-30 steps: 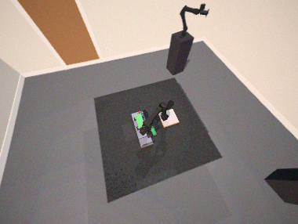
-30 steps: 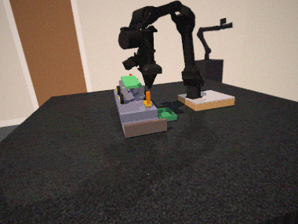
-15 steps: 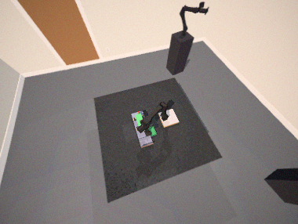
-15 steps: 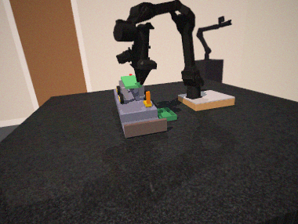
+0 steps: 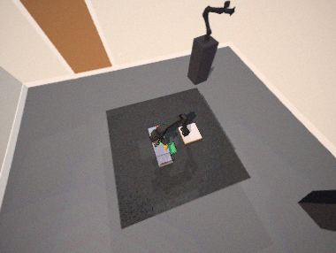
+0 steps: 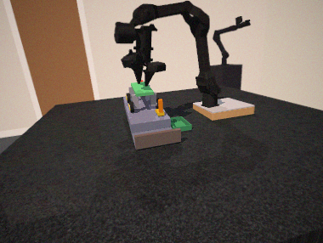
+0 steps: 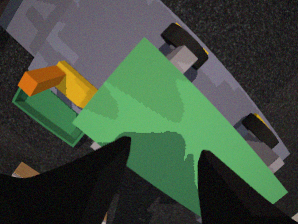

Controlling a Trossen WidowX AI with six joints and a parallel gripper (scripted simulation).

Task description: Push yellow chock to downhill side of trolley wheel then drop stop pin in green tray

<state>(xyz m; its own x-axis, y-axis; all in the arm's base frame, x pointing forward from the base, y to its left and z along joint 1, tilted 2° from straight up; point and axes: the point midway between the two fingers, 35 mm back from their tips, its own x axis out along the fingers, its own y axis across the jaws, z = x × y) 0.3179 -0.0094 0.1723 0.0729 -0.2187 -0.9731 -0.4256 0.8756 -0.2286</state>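
Right now my gripper tip is 5 cm past the red-headed stop pin, 16 cm to the left of it and 4 cm above it. From my gripper tip the other things lie so: grey ramp (1 cm behind, 4 cm to the right, 12 cm below); then yellow chock (4 cm behind, 7 cm to the left, 9 cm below); then trolley (1 cm behind, 5 cm to the right, 6 cm below).
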